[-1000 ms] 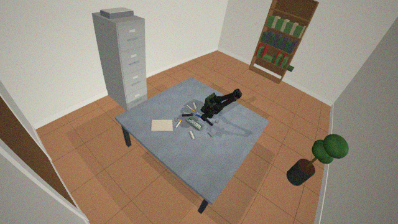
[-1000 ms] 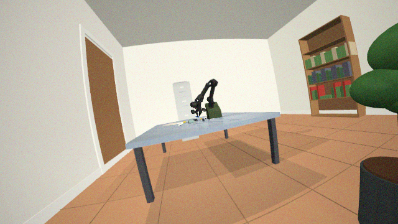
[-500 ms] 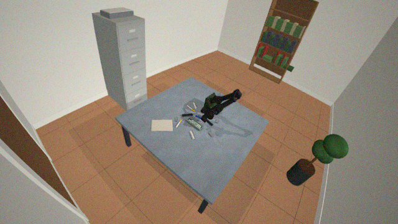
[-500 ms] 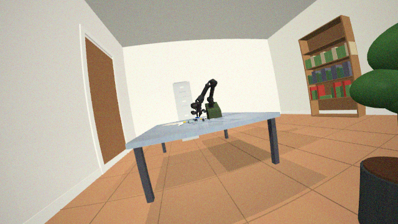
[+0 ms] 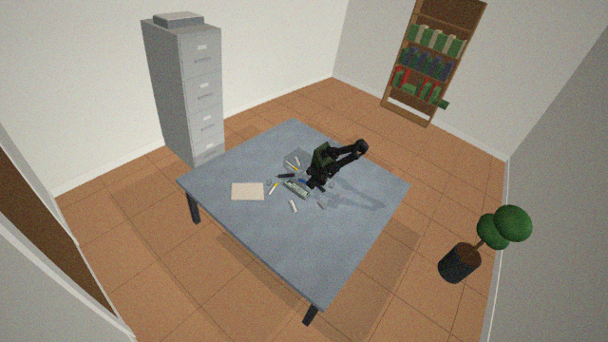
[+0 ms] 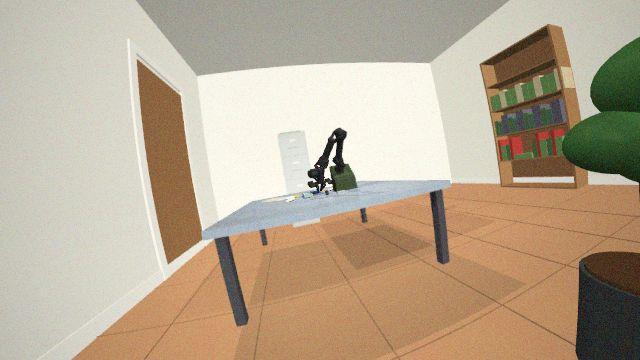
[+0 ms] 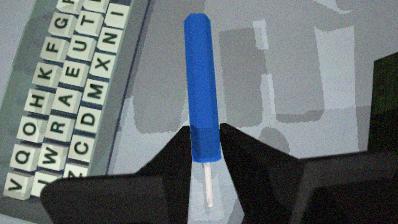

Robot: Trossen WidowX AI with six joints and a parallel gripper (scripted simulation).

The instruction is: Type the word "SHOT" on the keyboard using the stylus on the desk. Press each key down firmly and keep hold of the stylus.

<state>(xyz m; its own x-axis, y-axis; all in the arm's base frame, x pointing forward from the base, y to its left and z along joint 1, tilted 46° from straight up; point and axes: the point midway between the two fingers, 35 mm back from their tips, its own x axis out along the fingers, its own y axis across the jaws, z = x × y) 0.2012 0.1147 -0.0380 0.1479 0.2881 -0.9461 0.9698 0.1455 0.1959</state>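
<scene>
Right now my gripper tip is right at the blue stylus. The rest, counted from my gripper tip: cream notepad 350 mm ahead, 250 mm to the right, 20 mm below; grey block 210 mm to the right, 180 mm ahead, 10 mm below.
</scene>
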